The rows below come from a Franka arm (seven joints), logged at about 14 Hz.
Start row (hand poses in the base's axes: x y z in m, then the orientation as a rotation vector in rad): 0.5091 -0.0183 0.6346 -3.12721 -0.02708 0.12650
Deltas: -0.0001 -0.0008 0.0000 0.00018 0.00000 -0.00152; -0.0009 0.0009 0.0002 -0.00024 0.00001 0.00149; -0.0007 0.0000 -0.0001 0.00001 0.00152 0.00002; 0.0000 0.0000 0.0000 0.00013 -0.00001 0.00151; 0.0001 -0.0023 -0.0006 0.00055 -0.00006 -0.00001; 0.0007 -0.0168 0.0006 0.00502 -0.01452 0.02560; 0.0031 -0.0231 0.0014 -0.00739 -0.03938 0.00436; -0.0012 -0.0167 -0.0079 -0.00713 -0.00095 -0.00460; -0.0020 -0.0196 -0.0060 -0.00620 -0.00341 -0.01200; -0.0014 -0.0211 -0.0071 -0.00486 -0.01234 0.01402
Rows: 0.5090 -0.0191 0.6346 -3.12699 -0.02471 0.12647; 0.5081 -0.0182 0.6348 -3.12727 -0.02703 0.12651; 0.5074 -0.0182 0.6347 -3.12715 -0.02705 0.12889; 0.5074 -0.0182 0.6347 -3.12706 -0.02942 0.12888; 0.5075 -0.0205 0.6341 -3.12652 -0.02944 0.12876; 0.5082 -0.0373 0.6347 -3.12290 -0.06983 0.10609; 0.5113 -0.0604 0.6361 -3.13263 -0.07693 0.04502; 0.5101 -0.0771 0.6282 -3.13990 -0.06973 0.04388; 0.5081 -0.0967 0.6222 3.13545 0.05068 -0.03868; 0.5067 -0.1178 0.6151 3.12997 0.07239 -0.01936
